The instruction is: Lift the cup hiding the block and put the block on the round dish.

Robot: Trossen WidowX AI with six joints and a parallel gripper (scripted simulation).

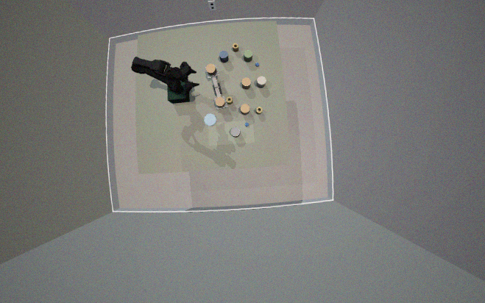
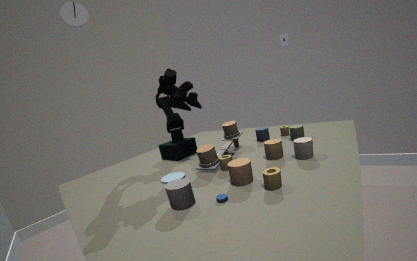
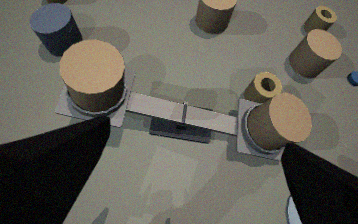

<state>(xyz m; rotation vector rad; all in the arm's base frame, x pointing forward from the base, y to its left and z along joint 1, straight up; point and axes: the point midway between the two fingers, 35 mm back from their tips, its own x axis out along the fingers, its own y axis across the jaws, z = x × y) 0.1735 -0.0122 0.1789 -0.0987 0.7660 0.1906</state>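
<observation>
The grey block lies 12 cm ahead of my gripper tip, 11 cm to the right of it and 20 cm below it. From my gripper tip the other things lie so: balance (9 cm ahead, 2 cm to the left, 20 cm below); then pale blue round dish (2 cm ahead, 23 cm to the right, 24 cm below); then grey cylinder (21 cm ahead, 37 cm to the right, 20 cm below).
</observation>
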